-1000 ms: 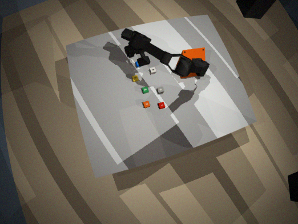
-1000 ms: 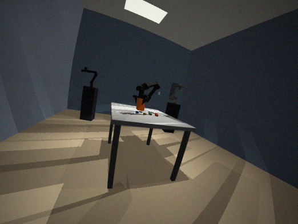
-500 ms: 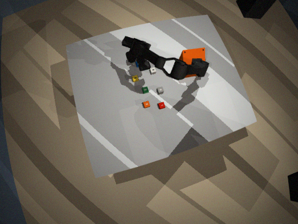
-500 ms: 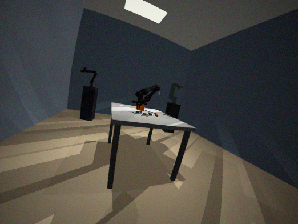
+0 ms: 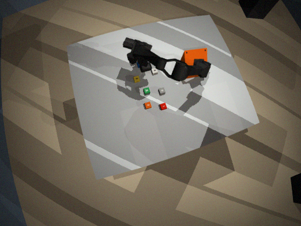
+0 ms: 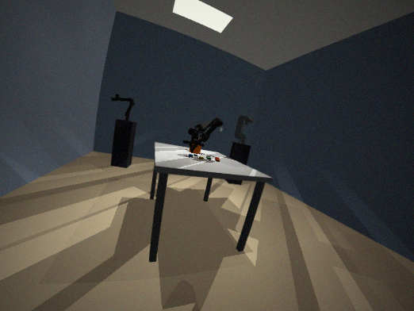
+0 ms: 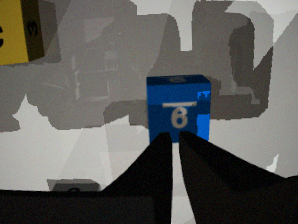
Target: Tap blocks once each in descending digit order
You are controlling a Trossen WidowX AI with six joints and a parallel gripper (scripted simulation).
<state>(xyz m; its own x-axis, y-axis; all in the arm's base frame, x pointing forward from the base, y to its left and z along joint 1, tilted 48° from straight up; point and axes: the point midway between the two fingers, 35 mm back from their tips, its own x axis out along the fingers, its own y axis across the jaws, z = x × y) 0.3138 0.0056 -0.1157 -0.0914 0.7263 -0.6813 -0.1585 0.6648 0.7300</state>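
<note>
My gripper tip is now 3 cm above the blue block and 1 cm short of it. Round my gripper tip: yellow block 9 cm to the left, 4 cm ahead, 3 cm below; then white block 7 cm behind, 5 cm to the left, 3 cm below; then green block 17 cm to the left, 3 cm below, 1 cm behind.
</note>
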